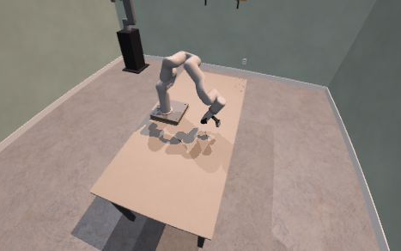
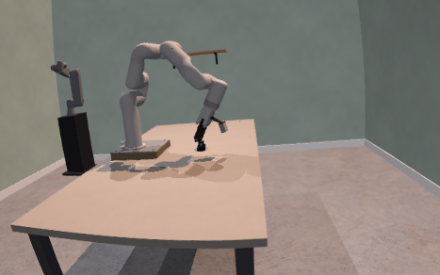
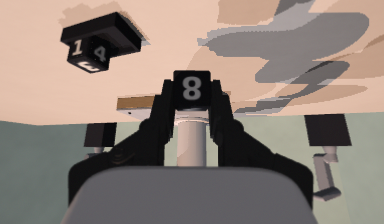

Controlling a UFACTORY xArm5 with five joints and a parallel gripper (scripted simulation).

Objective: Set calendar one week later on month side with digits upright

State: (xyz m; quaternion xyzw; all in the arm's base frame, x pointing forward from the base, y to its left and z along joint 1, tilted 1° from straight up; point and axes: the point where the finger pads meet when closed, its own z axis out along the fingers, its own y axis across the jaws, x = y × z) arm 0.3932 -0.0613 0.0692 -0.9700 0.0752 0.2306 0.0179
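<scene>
The black cube is 20 mm below my hand and 10 mm behind it. Round my hand: black calendar tray 110 mm to the left, 90 mm below, 20 mm behind.
</scene>
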